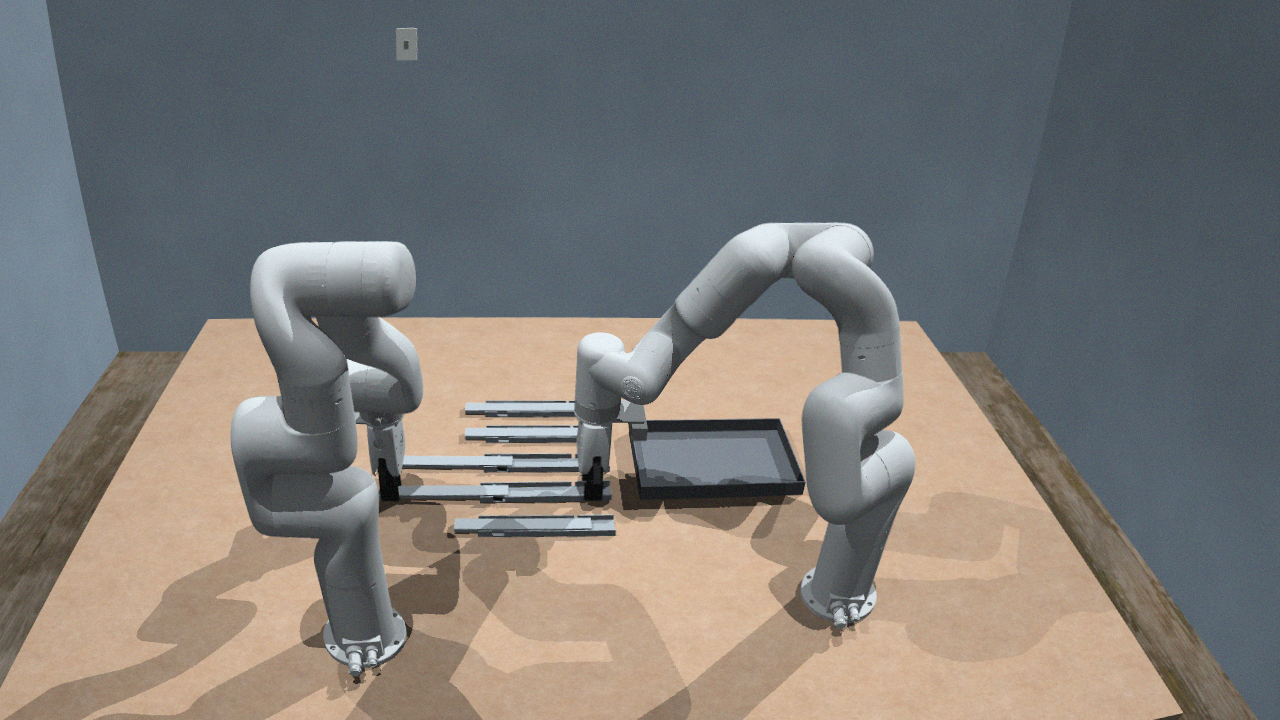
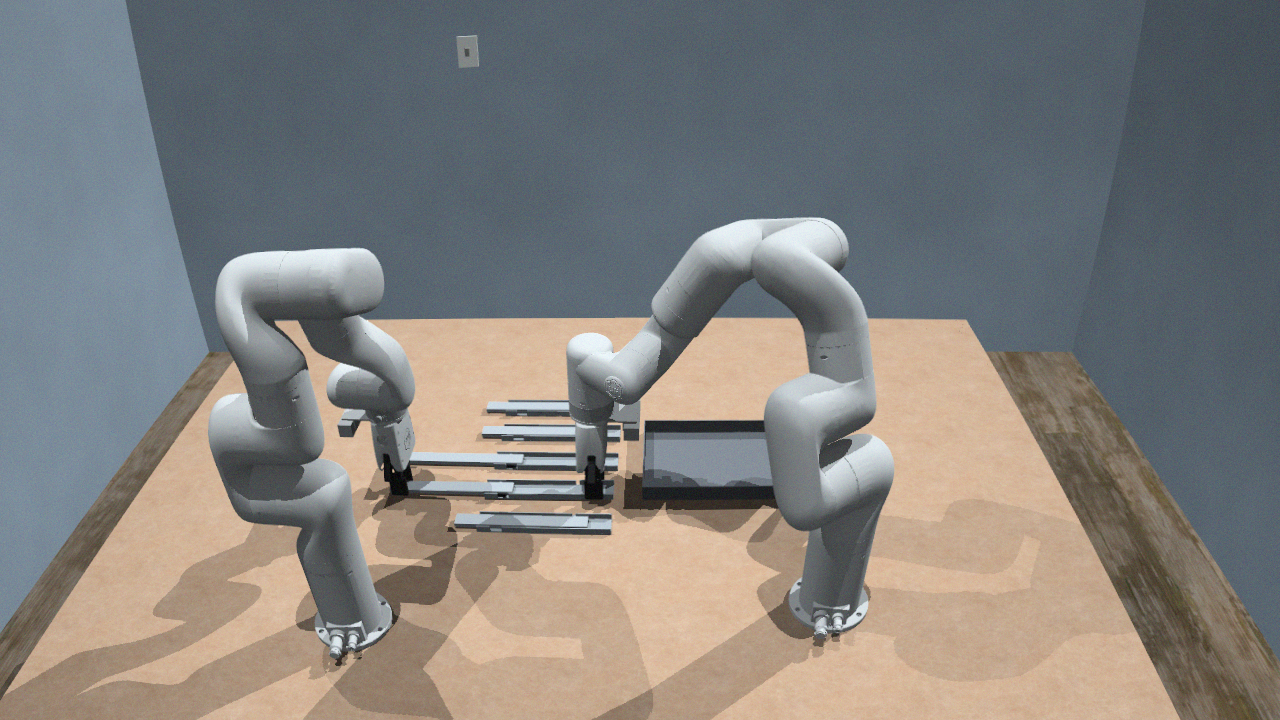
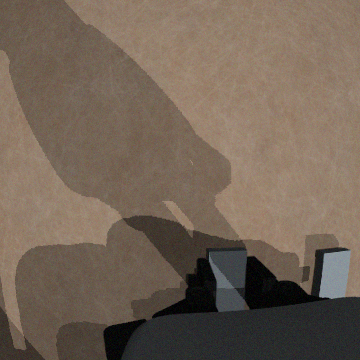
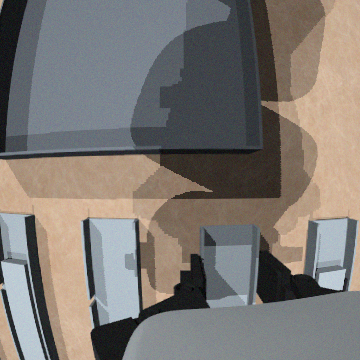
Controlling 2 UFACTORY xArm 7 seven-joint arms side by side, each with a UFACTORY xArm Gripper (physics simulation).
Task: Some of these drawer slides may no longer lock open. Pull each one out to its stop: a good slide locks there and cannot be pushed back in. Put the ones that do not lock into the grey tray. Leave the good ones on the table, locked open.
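Pixels of known places: left gripper, fingertip midpoint: (image 1: 391, 493) (image 2: 402, 488) (image 3: 224, 276); right gripper, fingertip midpoint: (image 1: 591, 490) (image 2: 594, 489) (image 4: 227, 271); left arm's base, link origin: (image 1: 365, 635) (image 2: 354, 621); right arm's base, link origin: (image 1: 837, 594) (image 2: 828, 603).
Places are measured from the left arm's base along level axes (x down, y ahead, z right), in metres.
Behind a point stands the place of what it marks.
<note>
Both grippers share one slide (image 1: 447, 492) {z 0.151, x -0.013, y 0.301 m} (image 2: 452, 488) {z 0.147, x -0.013, y 0.301 m} (image 3: 231, 275) {z 0.048, x -0.012, y 0.324 m} (image 4: 231, 267) {z 0.404, x -0.005, y 0.269 m}, second from the front and drawn far out. My left gripper (image 1: 389, 493) {z 0.052, x -0.004, y 0.320 m} (image 2: 398, 488) {z 0.052, x -0.004, y 0.320 m} is shut on its inner rail's left end; my right gripper (image 1: 593, 493) {z 0.403, x -0.010, y 0.273 m} (image 2: 593, 491) {z 0.403, x -0.010, y 0.273 m} is shut on its outer rail near the right end. Behind it lies another extended slide (image 1: 447, 462) {z 0.157, x -0.012, y 0.387 m} (image 2: 456, 459) {z 0.150, x -0.011, y 0.387 m} (image 3: 336, 274) {z 0.068, x -0.012, y 0.407 m} (image 4: 112, 255) {z 0.424, x -0.002, y 0.355 m}. The front slide (image 1: 537, 524) {z 0.295, x -0.012, y 0.198 m} (image 2: 537, 520) {z 0.299, x -0.011, y 0.201 m} (image 4: 331, 275) {z 0.380, x -0.011, y 0.189 m} is closed or nearly so. Two slides at the back (image 1: 519, 408) {z 0.312, x -0.012, y 0.539 m} (image 1: 519, 433) {z 0.301, x -0.012, y 0.456 m} look pushed in. The grey tray (image 1: 716, 491) {z 0.619, x -0.015, y 0.226 m} (image 2: 707, 492) {z 0.597, x -0.017, y 0.229 m} (image 4: 200, 151) {z 0.490, x -0.013, y 0.281 m} shows no slide inside.
The tray stands to the right of the slides, close to their right ends. The right arm (image 1: 733, 277) {z 0.550, x -0.491, y 0.120 m} (image 2: 707, 273) {z 0.561, x -0.499, y 0.112 m} reaches over the tray's side of the wooden table (image 1: 680, 644) {z 0.461, x 0.000, y -0.089 m} (image 2: 680, 644) {z 0.500, x 0.000, y -0.091 m}. Neighbouring slides lie parallel and close on both sides of the held one.
</note>
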